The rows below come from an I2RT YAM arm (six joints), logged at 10 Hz.
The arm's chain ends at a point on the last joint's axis. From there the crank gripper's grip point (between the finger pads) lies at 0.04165 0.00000 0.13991 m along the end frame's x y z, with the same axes.
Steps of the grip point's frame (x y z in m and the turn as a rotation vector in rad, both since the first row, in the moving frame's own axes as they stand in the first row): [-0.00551, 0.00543, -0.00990, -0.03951, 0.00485, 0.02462]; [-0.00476, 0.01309, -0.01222, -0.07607, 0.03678, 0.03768]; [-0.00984, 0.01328, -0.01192, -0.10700, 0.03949, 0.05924]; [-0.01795, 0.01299, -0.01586, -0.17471, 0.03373, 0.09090]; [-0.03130, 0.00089, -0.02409, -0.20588, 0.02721, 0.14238]
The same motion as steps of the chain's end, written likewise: [-0.00611, -0.00113, -0.00957, -0.03951, 0.00485, 0.02462]; [-0.00964, 0.00086, -0.01013, -0.07607, 0.03678, 0.03768]; [-0.01480, -0.00419, -0.00924, -0.10700, 0.03949, 0.05924]; [-0.02134, -0.01514, -0.01193, -0.17471, 0.03373, 0.09090]; [-0.03259, -0.03363, -0.01936, -0.20588, 0.02721, 0.14238]
